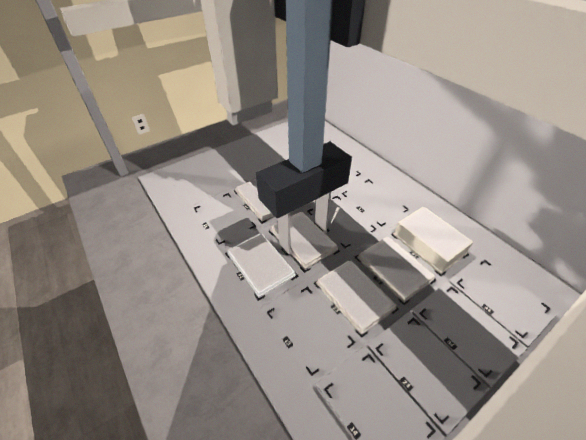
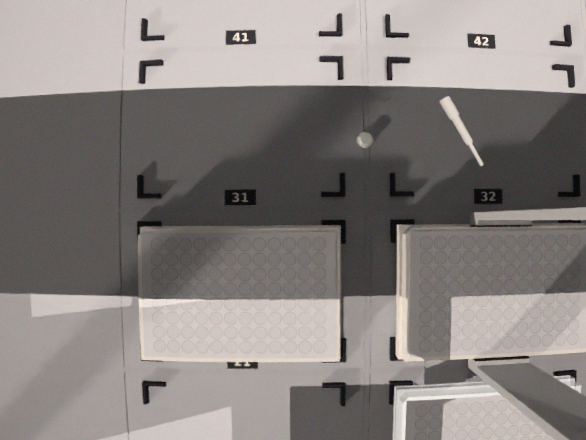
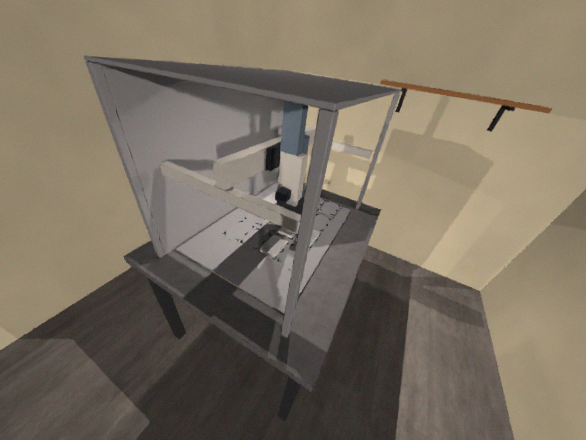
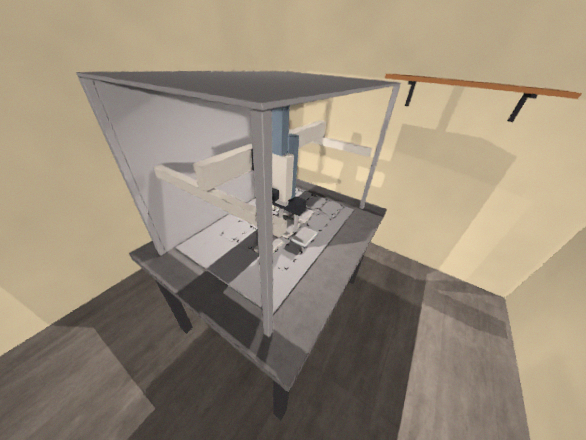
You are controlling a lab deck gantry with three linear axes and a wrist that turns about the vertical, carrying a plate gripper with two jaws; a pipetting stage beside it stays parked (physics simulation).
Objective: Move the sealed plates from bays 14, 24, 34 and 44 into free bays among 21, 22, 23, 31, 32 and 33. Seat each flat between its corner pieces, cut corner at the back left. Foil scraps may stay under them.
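Where they show: gripper, between the fingertips: (image 1: 303, 238) (image 2: 496, 290) (image 4: 287, 228); robot's base, origin of its link: (image 1: 195, 209) (image 4: 286, 268).
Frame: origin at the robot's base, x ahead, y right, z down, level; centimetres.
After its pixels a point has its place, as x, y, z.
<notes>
My gripper (image 1: 304, 240) @[22.8, -15.0, -1.0] (image 2: 501, 291) @[22.8, -15.0, -1.0] is shut on a sealed plate (image 1: 311, 246) @[26.1, -14.6, -1.9] (image 2: 505, 320) @[23.0, -13.3, -1.8] at bay 22, its jaws at the back and front long edges. The plate is level and low over its corner pieces; I cannot tell whether a small gap remains below it. Its cut corner is at the back left. Another sealed plate (image 1: 247, 196) @[4.8, -11.6, -1.4] (image 2: 240, 325) @[6.5, -13.2, -1.4] lies flat in bay 21. Further plates lie in bay 23 (image 1: 350, 302) @[40.2, -12.8, -1.4] and bay 33 (image 1: 390, 265) @[38.7, -24.6, -1.4]. Bays 14, 24, 34 and 44 hold no plate. Bay 31 is free; foil under the plates is hidden.
A clear-rimmed plate (image 1: 261, 265) @[24.0, -3.9, -1.4] (image 2: 470, 425) @[21.1, -6.3, -1.4] stands in bay 12, close in front of the gripper. A tall pale block (image 1: 432, 237) @[39.9, -34.7, -4.2] fills bay 43. A thin white stick (image 1: 335, 215) @[21.2, -25.4, -0.4] (image 2: 460, 126) @[20.7, -25.6, -0.5] is in bay 32. A small round peg (image 2: 365, 140) @[14.4, -24.7, -0.4] stands between bays 31 and 32.
</notes>
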